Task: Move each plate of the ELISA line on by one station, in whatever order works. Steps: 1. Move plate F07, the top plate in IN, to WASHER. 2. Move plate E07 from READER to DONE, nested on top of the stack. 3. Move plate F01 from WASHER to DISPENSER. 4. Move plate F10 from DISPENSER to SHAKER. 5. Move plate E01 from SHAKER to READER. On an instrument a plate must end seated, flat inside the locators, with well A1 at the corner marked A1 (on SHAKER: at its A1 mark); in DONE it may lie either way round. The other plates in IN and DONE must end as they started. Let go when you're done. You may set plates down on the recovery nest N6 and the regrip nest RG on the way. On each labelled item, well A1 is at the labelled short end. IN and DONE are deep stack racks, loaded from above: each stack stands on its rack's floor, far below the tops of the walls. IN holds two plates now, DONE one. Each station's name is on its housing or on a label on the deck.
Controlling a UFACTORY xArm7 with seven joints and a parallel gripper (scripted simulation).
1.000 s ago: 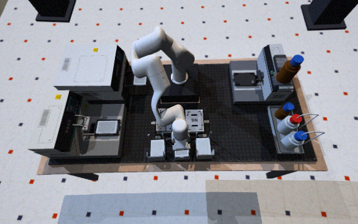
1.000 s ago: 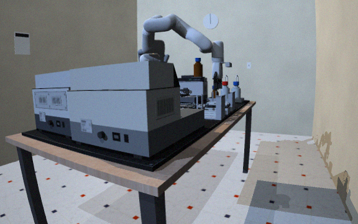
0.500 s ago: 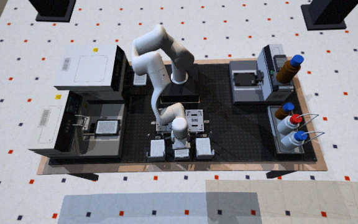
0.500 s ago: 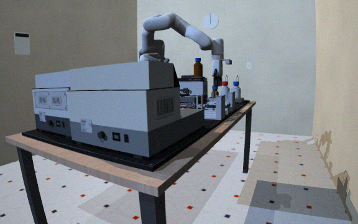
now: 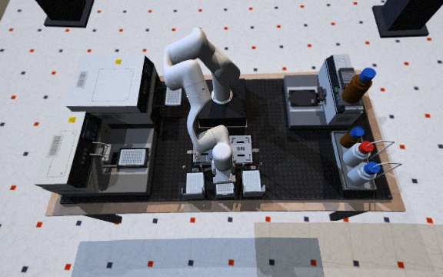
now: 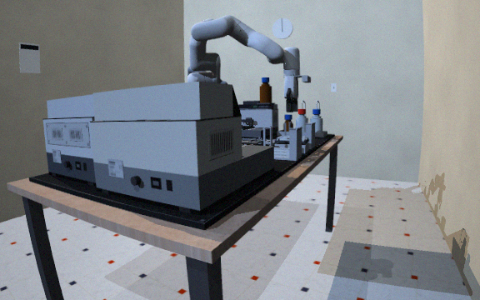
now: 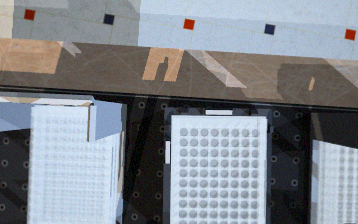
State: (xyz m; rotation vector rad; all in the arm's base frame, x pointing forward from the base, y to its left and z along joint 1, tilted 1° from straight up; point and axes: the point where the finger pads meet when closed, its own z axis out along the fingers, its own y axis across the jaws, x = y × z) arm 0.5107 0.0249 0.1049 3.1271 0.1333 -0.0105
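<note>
Right now my hand is 480 mm to the left of the white well plate, 110 mm past it and 90 mm above it. Also, from my hand: DONE label 190 mm below, 140 mm to the left, 90 mm behind; brown bottle 630 mm to the left, 410 mm behind, 100 mm above.
</note>
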